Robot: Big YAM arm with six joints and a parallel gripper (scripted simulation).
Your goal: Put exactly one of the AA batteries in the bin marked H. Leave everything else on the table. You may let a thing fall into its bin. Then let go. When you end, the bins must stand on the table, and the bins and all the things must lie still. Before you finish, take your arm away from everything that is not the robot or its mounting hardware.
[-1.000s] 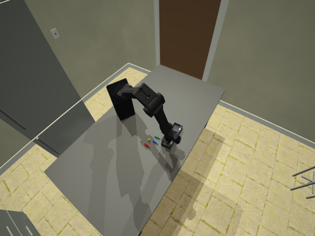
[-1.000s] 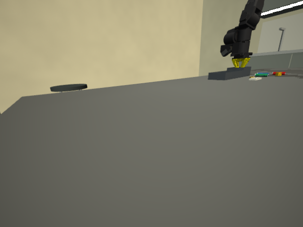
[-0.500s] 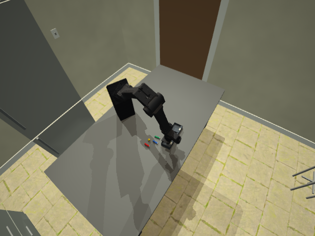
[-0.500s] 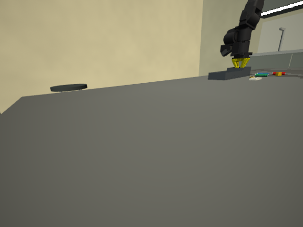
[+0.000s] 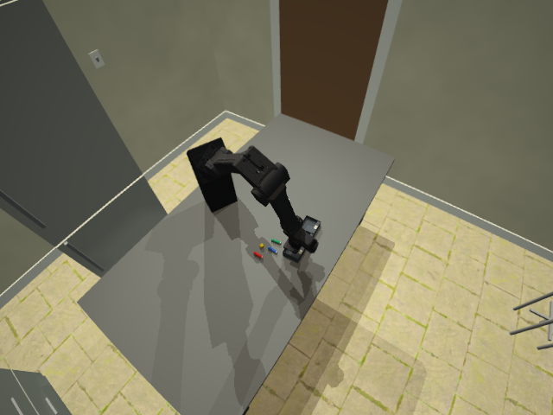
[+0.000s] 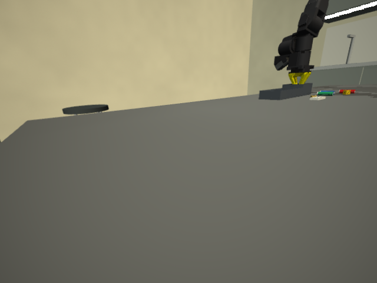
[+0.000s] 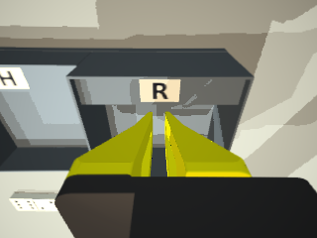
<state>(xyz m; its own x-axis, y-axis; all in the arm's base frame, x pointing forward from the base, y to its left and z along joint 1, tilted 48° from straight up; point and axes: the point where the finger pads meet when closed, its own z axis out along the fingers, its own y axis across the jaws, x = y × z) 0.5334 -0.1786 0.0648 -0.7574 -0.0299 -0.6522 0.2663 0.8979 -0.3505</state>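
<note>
The dark bin is 8 cm to the left of my hand and 3 cm ahead of it. The rest, counted from my hand: blue battery (10 cm behind, 2 cm below, 1 cm to the right); then brass nut (12 cm to the left, 6 cm behind, 2 cm below); then green battery (10 cm behind, 4 cm to the left, 2 cm below).
</note>
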